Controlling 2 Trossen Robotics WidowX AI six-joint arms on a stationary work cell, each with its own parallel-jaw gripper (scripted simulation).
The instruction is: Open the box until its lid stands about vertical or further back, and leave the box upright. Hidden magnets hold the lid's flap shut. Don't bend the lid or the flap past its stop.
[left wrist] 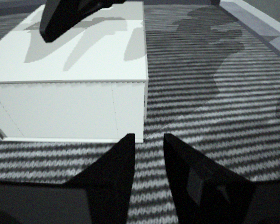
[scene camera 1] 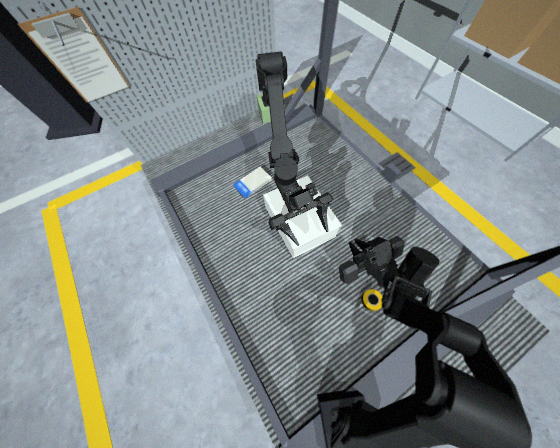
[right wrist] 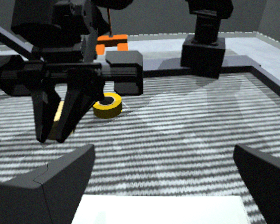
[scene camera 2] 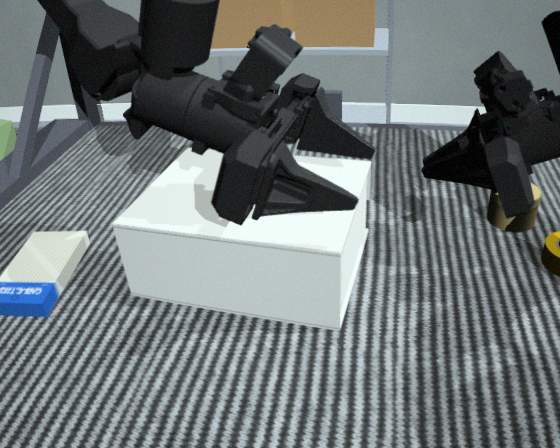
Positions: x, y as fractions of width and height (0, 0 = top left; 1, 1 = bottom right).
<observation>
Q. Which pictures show my left gripper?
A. The left wrist view, scene camera 1, the right wrist view and scene camera 2: all of them.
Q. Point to a white box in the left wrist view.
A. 0.29, 0.50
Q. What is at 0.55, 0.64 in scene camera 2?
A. A white box.
</observation>
